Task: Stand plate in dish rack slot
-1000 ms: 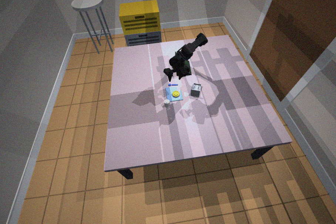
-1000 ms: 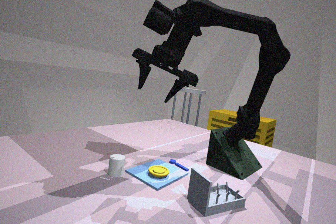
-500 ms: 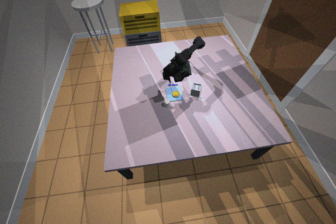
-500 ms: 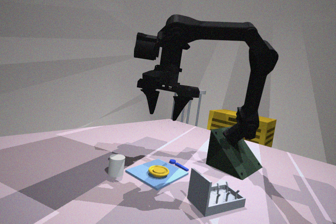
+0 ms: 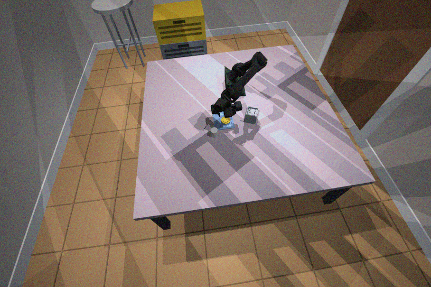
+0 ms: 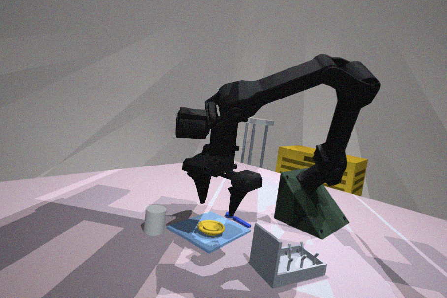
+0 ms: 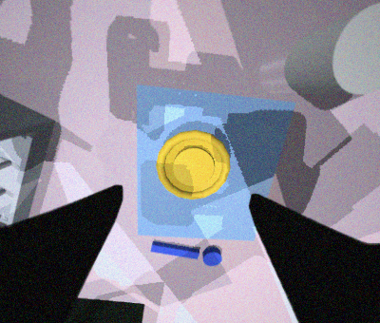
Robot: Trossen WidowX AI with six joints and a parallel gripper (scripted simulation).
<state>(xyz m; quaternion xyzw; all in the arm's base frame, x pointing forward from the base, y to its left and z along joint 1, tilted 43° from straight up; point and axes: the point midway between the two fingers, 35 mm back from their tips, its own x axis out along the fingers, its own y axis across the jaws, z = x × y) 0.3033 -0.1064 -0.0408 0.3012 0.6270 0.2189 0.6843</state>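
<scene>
Right now the yellow plate is 1 cm to the right of my gripper tip and 4 cm below it. Round my gripper tip: grey dish rack: 17 cm to the left, 4 cm below; then light blue board: 1 cm behind, 2 cm to the right, 6 cm below; then blue spoon: 11 cm behind, 1 cm to the right, 6 cm below.
</scene>
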